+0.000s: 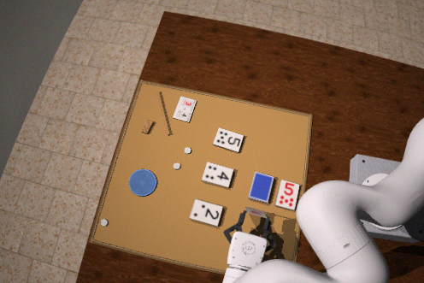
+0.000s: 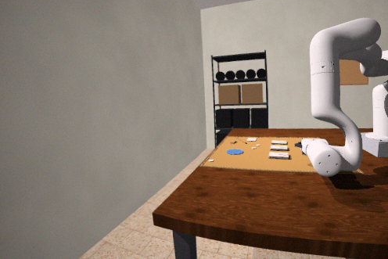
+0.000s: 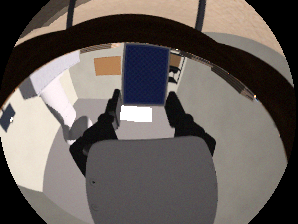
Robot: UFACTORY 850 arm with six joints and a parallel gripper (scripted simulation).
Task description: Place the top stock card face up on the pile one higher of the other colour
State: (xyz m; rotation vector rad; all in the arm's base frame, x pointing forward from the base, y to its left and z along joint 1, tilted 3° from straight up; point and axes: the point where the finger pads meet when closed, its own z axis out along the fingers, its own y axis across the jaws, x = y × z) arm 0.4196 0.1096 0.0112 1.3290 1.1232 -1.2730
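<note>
Right now the blue-backed card is 3 cm to the right of my hand and 3 cm below it. Also, from my hand: tan card cloth (15 cm ahead, 14 cm to the right, 8 cm below).
</note>
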